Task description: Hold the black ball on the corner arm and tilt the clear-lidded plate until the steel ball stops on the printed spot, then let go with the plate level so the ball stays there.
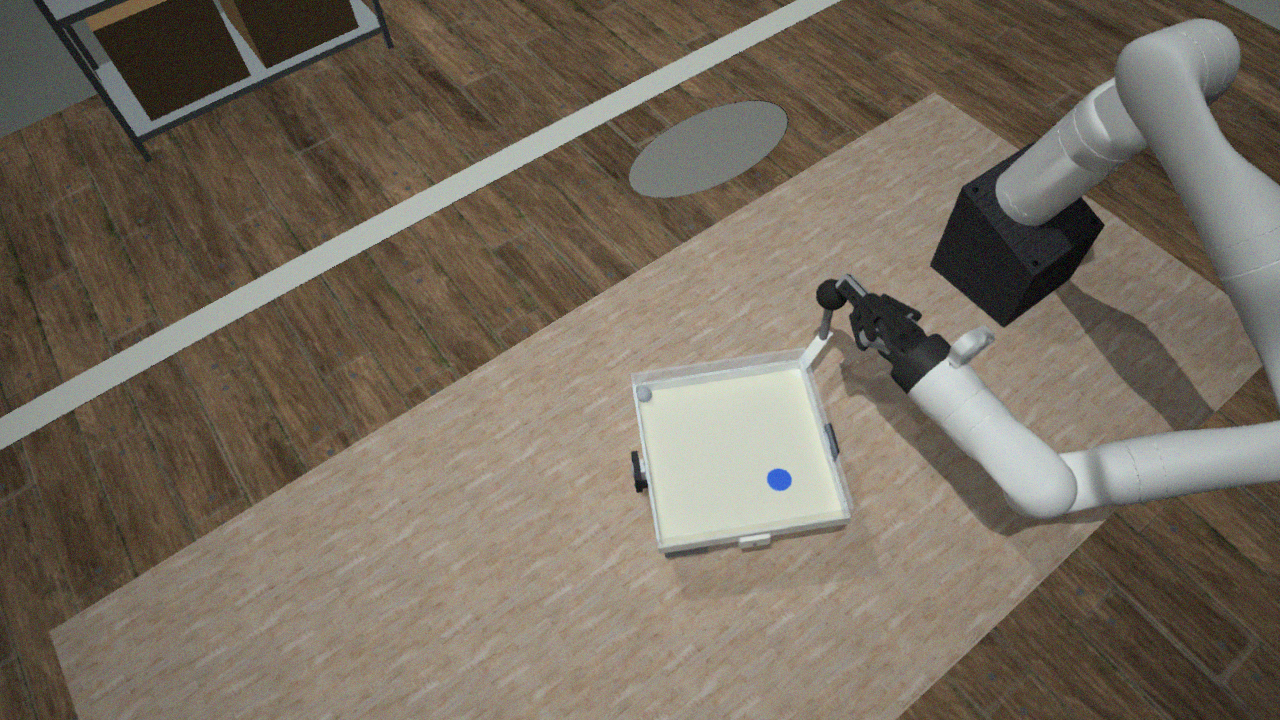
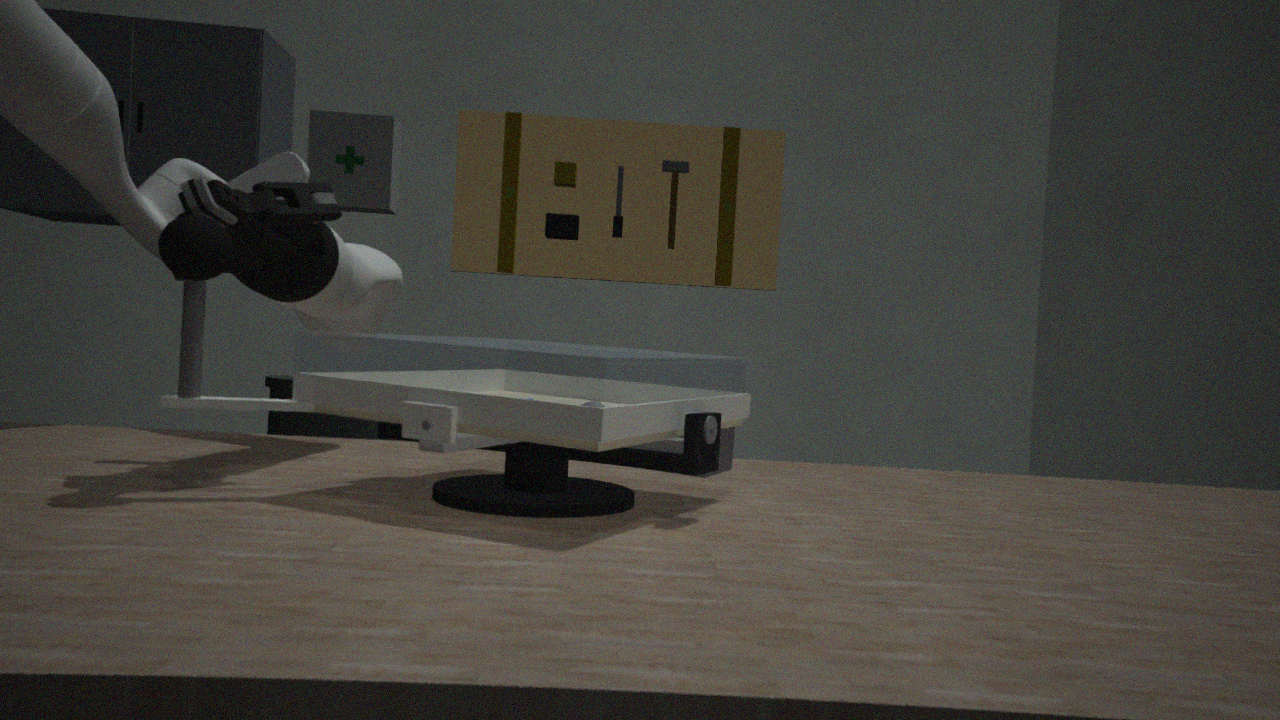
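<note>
The square white plate (image 1: 716,429) (image 2: 555,420) with a clear lid sits on a black pedestal (image 2: 532,495) on the table. It is tilted slightly. The steel ball (image 1: 642,392) lies in the plate's far left corner. The blue printed spot (image 1: 779,479) is near the front right, well apart from the steel ball. The black ball (image 1: 830,292) (image 2: 190,253) stands on a post on the arm at the plate's far right corner. My gripper (image 1: 852,287) (image 2: 210,210) is shut and empty. Its fingertips lie right beside the black ball, touching or nearly so.
The robot's black base block (image 1: 1016,242) stands on the table to the right, and the white arm sweeps round beside the plate. A grey disc (image 1: 706,147) and a white line lie on the floor. A shelf rack (image 1: 133,125) stands at the far left. A tool board (image 2: 617,196) hangs on the wall.
</note>
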